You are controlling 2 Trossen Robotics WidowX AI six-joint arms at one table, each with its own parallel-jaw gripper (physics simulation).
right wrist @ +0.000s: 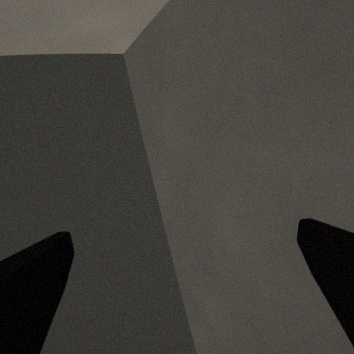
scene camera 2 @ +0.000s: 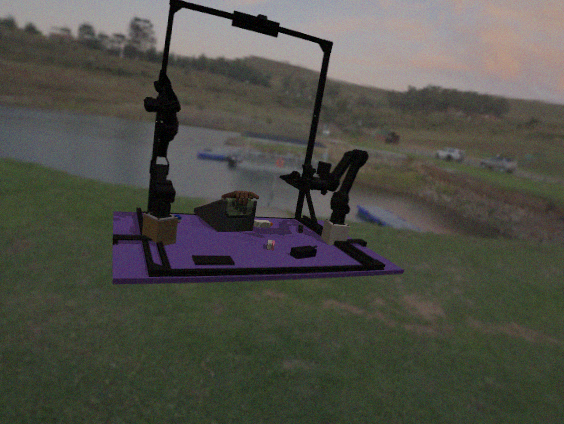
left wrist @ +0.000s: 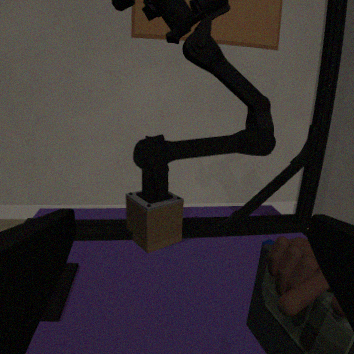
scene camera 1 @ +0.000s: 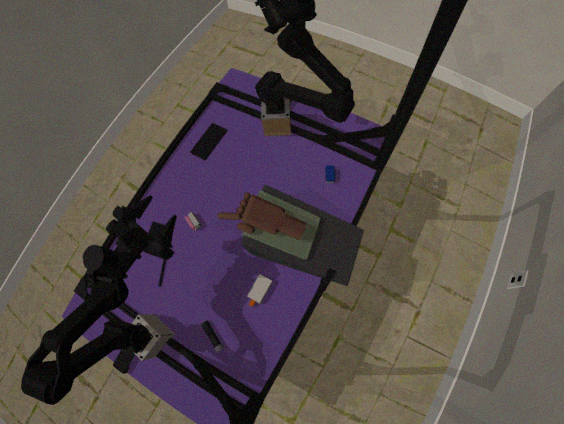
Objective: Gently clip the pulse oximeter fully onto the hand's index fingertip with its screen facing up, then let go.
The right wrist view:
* my right gripper: 186,236
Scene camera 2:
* my right gripper: 164,76
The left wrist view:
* my left gripper: 194,223
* index finger: 295,299
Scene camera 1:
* my left gripper: 163,205
